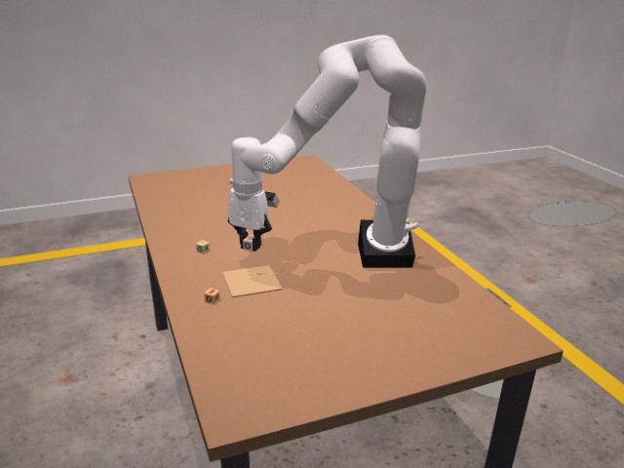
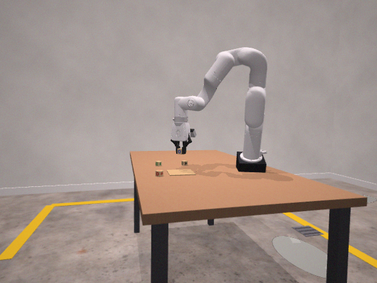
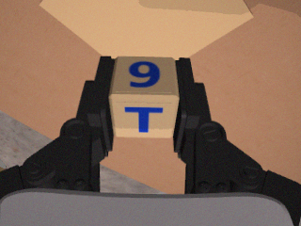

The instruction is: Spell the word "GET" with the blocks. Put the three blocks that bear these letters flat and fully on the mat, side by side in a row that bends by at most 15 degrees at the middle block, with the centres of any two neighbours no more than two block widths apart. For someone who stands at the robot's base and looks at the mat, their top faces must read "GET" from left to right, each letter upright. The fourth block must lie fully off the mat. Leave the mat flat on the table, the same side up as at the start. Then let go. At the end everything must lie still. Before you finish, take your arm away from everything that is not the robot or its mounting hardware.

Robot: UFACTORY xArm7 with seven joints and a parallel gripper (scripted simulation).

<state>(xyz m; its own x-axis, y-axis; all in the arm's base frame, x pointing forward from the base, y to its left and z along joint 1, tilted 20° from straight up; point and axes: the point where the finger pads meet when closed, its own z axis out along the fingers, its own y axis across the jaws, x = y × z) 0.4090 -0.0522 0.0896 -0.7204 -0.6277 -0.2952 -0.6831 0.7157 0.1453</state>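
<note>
The tan mat is 12 cm below my hand. From my hand the other things lie so: green-lettered block 23 cm to the right, 11 cm below, 9 cm ahead; then black-lettered block 22 cm to the right, 11 cm below, 8 cm behind; then red-lettered block 13 cm ahead, 11 cm below, 6 cm to the left.
</note>
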